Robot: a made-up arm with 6 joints. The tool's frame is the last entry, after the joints.
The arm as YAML. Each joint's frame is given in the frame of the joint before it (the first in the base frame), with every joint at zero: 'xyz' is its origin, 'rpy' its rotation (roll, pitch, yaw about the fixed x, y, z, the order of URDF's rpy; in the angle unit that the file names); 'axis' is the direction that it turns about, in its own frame. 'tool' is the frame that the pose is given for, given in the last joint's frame.
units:
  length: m
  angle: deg
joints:
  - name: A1
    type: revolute
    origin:
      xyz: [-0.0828, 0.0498, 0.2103]
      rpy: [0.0, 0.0, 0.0]
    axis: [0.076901, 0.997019, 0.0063]
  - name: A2
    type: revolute
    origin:
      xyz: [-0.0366, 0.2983, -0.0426]
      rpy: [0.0, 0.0, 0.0]
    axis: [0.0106, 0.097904, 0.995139]
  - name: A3
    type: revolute
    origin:
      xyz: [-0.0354, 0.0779, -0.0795]
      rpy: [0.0, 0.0, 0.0]
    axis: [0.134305, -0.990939, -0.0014]
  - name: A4
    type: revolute
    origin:
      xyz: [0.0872, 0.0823, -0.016]
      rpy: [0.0, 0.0, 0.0]
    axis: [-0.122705, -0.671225, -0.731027]
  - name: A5
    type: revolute
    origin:
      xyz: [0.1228, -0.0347, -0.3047]
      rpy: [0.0, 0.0, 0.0]
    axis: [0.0, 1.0, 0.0]
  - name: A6
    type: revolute
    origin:
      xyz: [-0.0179, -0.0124, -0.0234]
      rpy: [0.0, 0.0, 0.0]
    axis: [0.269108, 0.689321, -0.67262]
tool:
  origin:
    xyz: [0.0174, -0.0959, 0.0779]
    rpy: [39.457, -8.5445, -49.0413]
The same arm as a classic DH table. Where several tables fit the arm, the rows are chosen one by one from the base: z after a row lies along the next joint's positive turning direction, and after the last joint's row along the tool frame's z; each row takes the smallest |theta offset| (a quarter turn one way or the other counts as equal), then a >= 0, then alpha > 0; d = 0 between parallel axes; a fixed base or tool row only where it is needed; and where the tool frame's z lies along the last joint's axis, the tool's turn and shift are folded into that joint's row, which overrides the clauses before.
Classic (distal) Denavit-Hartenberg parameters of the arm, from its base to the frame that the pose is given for. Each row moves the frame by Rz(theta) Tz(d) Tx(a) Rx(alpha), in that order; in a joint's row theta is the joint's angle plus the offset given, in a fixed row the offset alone. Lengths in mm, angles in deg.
base (fixed): theta_offset -4.41; d 210; a -86.4; alpha -89.64
A1: theta_offset 0.18; d 342.3; a -59.3; alpha 83.99
A2: theta_offset 12.19; d -125.4; a -22.7; alpha 95.57
A3: theta_offset -14.81; d -149.5; a 98.1; alpha 49.48
A4: theta_offset 10.05; d 362.6; a 171.5; alpha 132.16
A5: theta_offset -31.33; d 192.3; a -25.3; alpha -46.42
A6: theta_offset -30.61; d -178.5; a 26.6; alpha 152.92
tool (fixed): theta_offset -75.29; d -96; a 0; alpha 0

